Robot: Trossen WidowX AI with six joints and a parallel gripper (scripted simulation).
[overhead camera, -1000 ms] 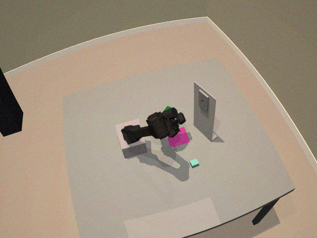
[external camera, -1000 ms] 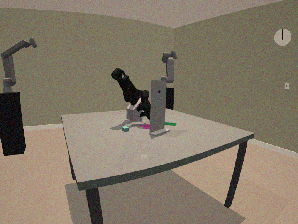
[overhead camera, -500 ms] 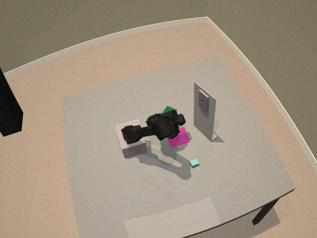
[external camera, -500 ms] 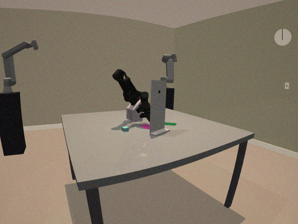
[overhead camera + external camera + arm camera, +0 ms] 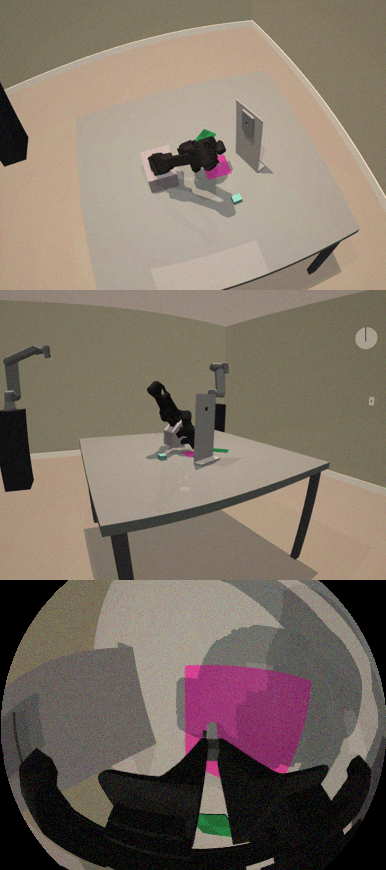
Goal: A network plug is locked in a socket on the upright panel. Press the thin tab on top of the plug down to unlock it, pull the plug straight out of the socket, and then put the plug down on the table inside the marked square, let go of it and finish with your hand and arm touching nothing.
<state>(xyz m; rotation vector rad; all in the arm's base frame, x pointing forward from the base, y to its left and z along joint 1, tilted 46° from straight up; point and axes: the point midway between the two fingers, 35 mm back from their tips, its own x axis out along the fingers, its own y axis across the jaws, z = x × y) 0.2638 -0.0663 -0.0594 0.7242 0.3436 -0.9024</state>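
Now: gripper tip 10 mm past the magenta square and 30 mm above it. Also, from my gripper tip: grey panel 150 mm ahead, 20 mm to the right, 140 mm above; then green patch 10 mm behind, 200 mm to the left, 30 mm below; then grey plug right at my gripper tip.
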